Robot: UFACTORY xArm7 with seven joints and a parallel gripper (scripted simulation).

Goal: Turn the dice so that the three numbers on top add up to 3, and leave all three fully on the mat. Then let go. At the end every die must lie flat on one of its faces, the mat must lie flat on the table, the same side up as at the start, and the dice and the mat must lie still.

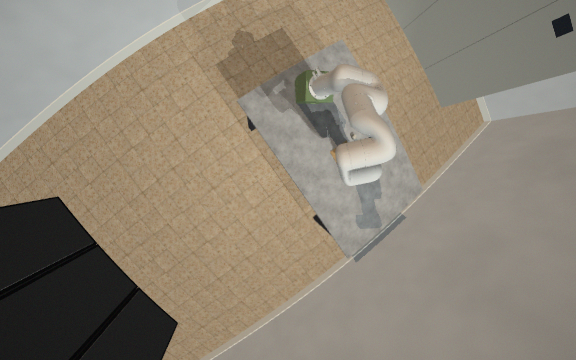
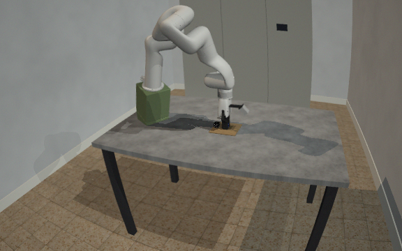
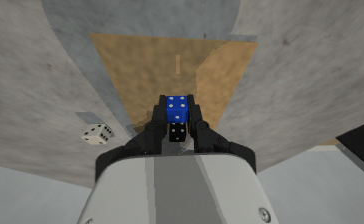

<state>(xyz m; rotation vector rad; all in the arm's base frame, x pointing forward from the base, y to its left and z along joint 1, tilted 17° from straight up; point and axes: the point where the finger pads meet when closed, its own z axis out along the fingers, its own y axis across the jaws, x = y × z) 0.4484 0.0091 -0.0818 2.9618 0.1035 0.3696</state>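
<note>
Now: the blue die 1 cm below my hand. Also, from my hand: tan mat: 2 cm below; white die: 12 cm to the left, 6 cm behind, 1 cm below; black die: 5 cm behind, 1 cm below.
</note>
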